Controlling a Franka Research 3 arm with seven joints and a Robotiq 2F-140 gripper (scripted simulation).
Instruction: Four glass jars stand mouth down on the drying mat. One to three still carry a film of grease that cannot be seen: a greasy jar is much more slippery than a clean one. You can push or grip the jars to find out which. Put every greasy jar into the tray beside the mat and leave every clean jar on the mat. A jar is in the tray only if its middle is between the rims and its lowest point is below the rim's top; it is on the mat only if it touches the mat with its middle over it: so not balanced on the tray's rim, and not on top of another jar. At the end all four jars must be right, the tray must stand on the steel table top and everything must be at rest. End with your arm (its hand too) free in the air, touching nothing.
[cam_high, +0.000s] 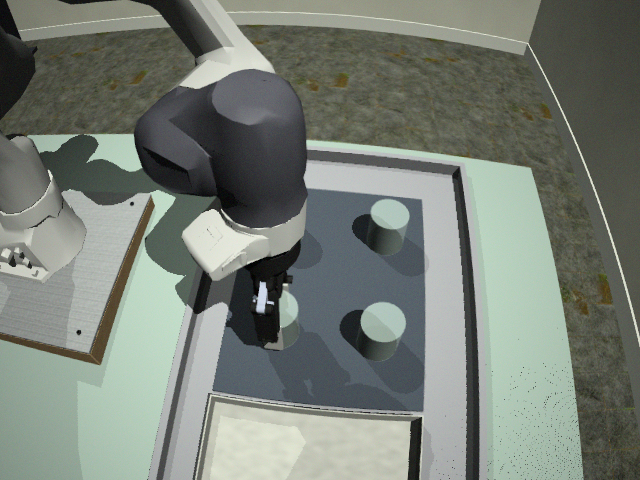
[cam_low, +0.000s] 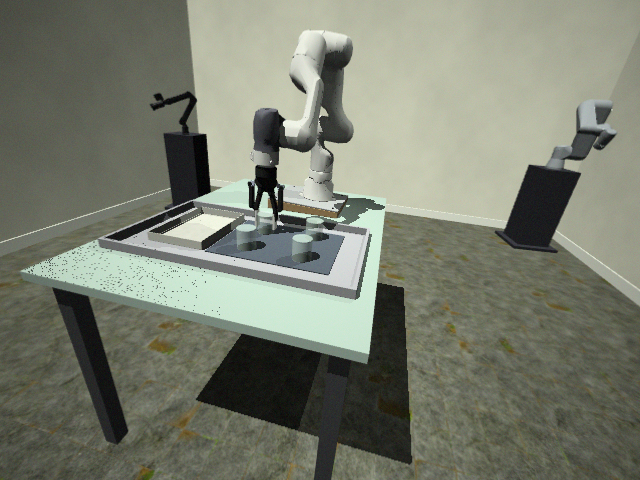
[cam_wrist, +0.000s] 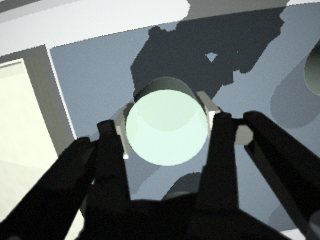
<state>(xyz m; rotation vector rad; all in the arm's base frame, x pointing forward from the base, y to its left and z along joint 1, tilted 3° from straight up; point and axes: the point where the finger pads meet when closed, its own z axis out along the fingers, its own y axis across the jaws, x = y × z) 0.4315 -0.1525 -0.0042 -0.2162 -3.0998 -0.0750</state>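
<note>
Now: hand 40 mm short of the tray, 240 mm to the left of it and 40 mm above it. From my hand the other things lie so: dark drying mat (80 mm ahead, 80 mm to the left, 50 mm below).
</note>
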